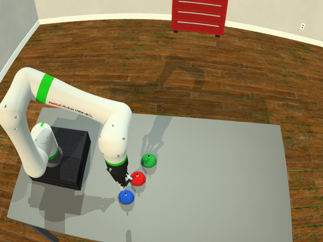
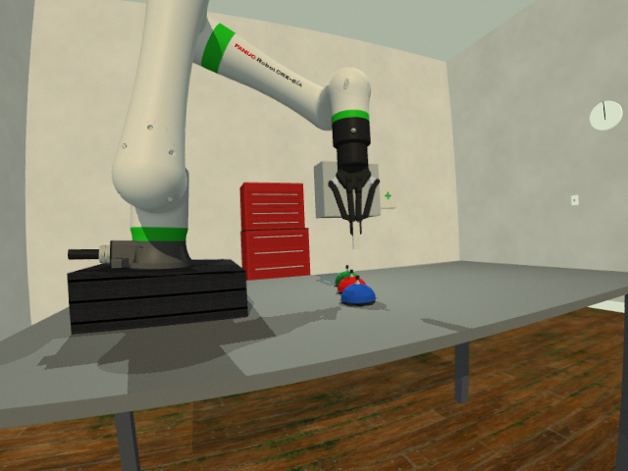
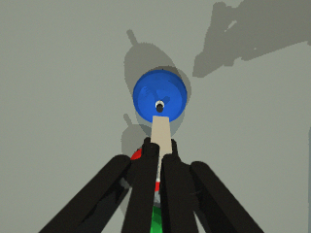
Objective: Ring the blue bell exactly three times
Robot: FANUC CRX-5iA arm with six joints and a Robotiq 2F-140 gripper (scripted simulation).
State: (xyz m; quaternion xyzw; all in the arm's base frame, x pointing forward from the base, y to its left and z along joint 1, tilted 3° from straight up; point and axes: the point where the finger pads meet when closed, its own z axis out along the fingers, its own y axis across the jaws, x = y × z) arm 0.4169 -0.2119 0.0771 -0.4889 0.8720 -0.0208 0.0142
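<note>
Now: the blue bell 12 cm below my hand. The rest, counted from my hand: red bell (7 cm ahead, 11 cm to the left, 12 cm below); green bell (14 cm ahead, 22 cm to the left, 12 cm below).
</note>
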